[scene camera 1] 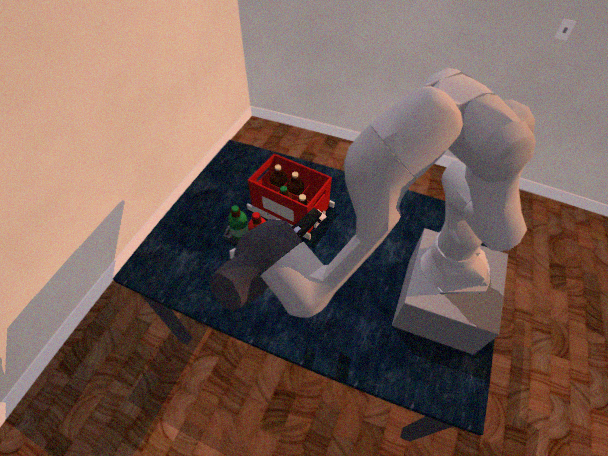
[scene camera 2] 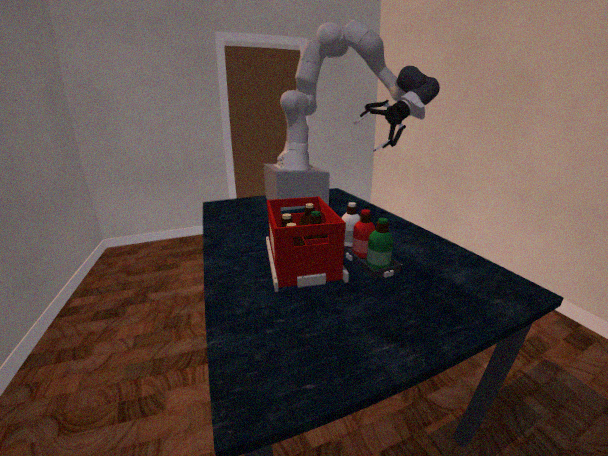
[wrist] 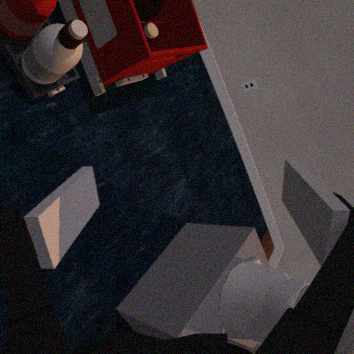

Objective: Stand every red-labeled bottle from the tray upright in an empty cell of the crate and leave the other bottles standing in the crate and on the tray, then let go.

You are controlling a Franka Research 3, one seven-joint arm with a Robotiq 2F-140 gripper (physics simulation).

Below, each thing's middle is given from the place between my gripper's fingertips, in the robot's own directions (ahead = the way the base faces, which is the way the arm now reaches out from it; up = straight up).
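Red bottle (scene camera 2: pixel 362 229): far below my hand, a good way to the right of it and a good way ahead of it. Green bottle (scene camera 2: pixel 380 244): far below my hand, well ahead of it and some way to the right of it.
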